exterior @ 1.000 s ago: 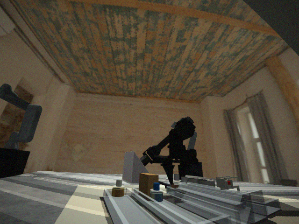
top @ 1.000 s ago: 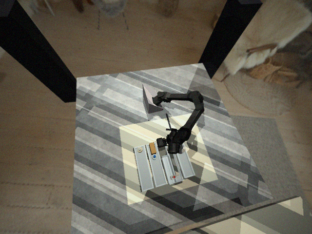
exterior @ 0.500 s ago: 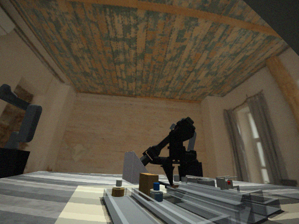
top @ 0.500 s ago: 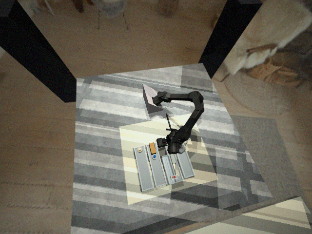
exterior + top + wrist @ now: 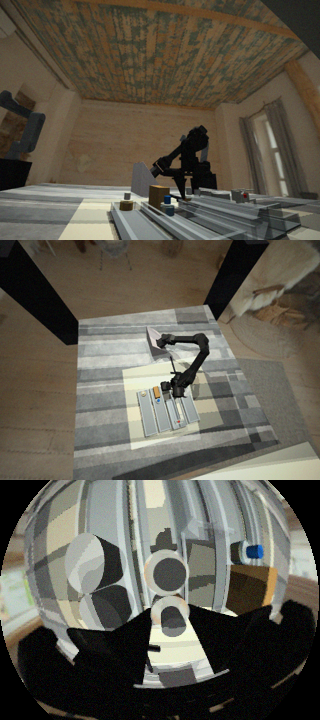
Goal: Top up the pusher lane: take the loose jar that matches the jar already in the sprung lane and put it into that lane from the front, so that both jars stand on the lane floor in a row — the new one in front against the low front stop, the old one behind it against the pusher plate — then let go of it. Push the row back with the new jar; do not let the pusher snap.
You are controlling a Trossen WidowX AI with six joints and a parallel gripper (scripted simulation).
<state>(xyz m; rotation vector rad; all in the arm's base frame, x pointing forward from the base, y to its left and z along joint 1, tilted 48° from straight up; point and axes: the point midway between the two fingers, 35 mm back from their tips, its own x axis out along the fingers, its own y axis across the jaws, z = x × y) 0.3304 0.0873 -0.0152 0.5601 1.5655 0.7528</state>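
My gripper tip is now 3 cm short of the brown box, 12 cm to the left of it and 1 cm below it. Round my gripper tip: blue-capped jar (8 cm ahead, 12 cm to the right); red mark (23 cm ahead, 2 cm to the right, 4 cm above); sprung lane (15 cm ahead, 1 cm to the right, 1 cm below).
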